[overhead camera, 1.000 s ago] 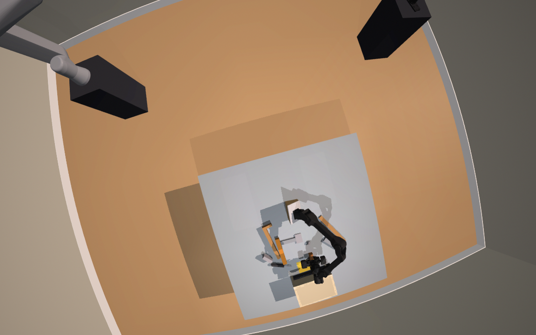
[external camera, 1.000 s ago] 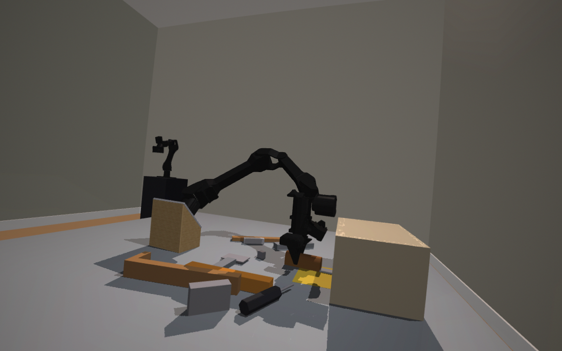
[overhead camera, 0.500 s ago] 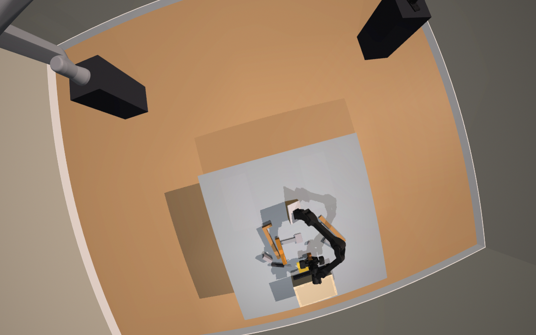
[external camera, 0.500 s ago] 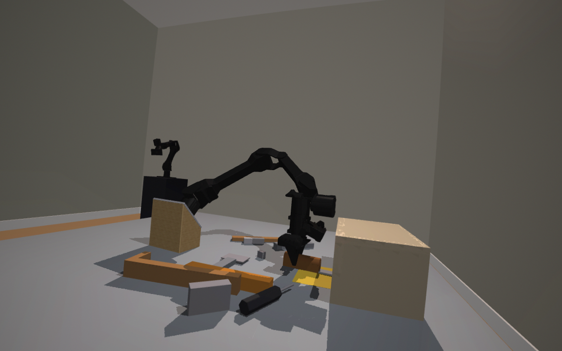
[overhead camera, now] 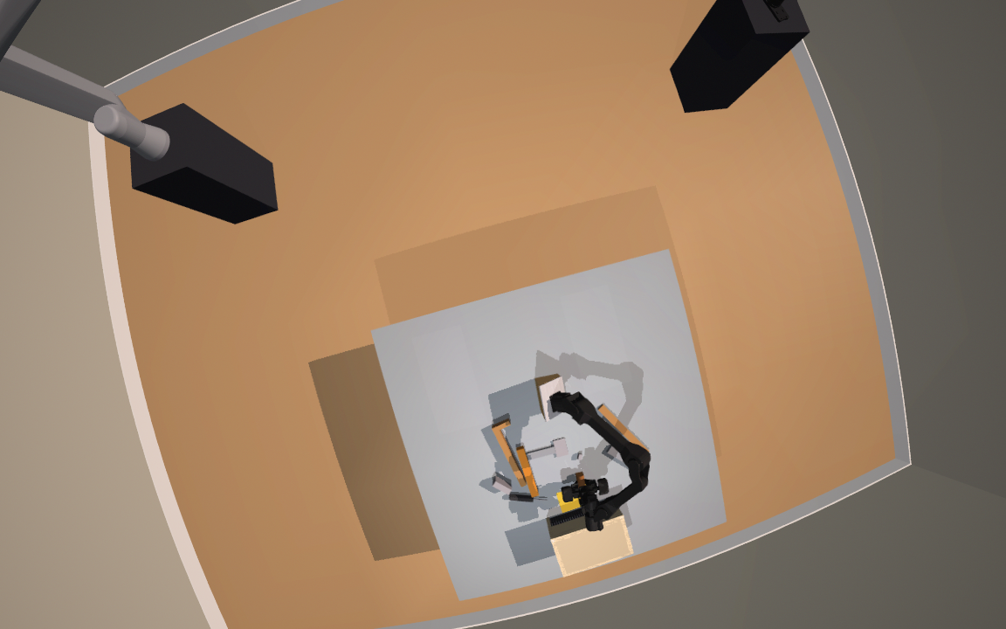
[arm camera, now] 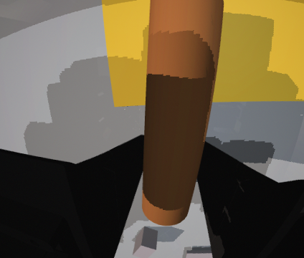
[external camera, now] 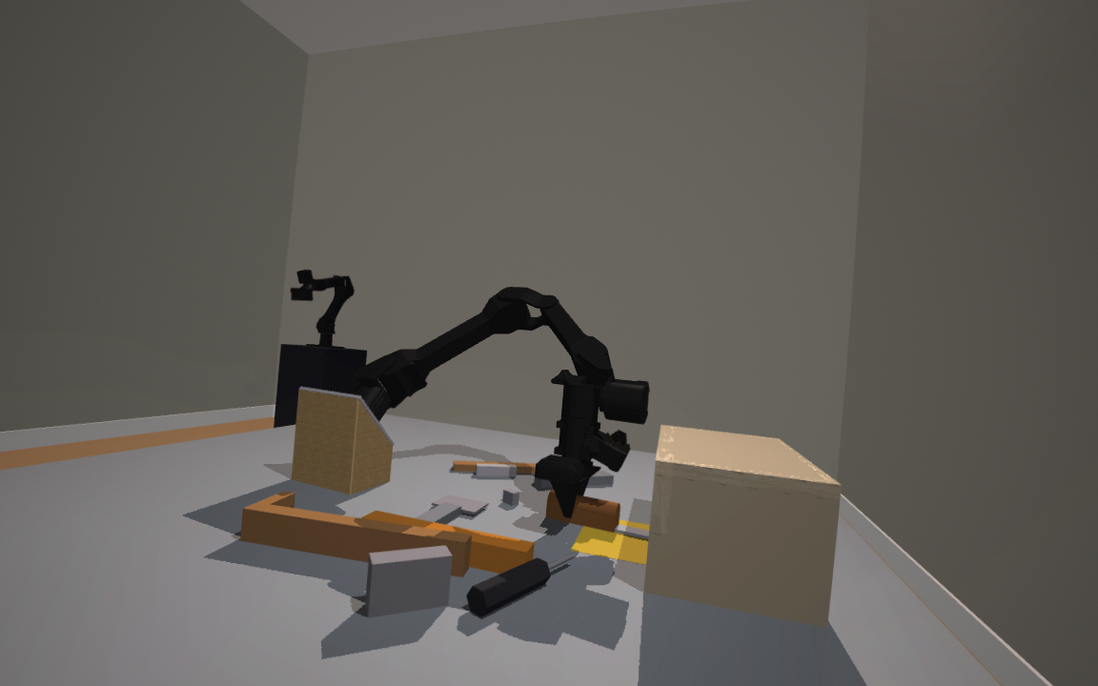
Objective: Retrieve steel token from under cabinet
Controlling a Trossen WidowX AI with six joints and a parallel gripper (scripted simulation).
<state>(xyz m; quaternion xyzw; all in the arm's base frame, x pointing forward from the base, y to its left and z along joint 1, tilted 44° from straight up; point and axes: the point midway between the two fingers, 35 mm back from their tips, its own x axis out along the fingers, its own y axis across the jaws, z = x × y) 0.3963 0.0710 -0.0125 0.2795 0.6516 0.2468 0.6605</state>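
The grey cube lies 110 mm behind my gripper tip and 20 mm to the left of it. From my gripper tip the other things lie so: grey bar 50 mm behind, 200 mm to the left; grey t-shaped piece 170 mm behind, 100 mm to the right; black-handled screwdriver 30 mm ahead, 220 mm to the right.
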